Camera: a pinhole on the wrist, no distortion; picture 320 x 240 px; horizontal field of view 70.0 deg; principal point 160.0 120.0 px. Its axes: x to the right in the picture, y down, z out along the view. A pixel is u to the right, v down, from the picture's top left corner.
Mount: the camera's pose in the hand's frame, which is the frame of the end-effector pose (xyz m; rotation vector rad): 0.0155 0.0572 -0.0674 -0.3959 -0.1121 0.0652
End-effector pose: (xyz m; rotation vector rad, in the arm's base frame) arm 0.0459 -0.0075 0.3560 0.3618 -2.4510 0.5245
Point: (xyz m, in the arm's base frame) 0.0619 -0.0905 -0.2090
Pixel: 27.1 48.8
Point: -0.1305 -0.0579 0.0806
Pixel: 161.6 53.0
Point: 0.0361 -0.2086 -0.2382
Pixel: 45.1 8.5
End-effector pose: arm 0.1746 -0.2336 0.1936 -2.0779 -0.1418 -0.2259
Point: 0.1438 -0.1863 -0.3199
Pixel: 115.5 211.4
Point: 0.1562 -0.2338 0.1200
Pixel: 69.4 38.1
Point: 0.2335 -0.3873 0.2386
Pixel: behind the camera
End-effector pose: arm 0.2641 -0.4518 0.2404 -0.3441 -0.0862 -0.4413
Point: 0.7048 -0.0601 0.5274
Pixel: 305.2 185.3
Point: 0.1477 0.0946 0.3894
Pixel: 49.8 183.5
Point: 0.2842 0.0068 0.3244
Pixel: 98.9 217.3
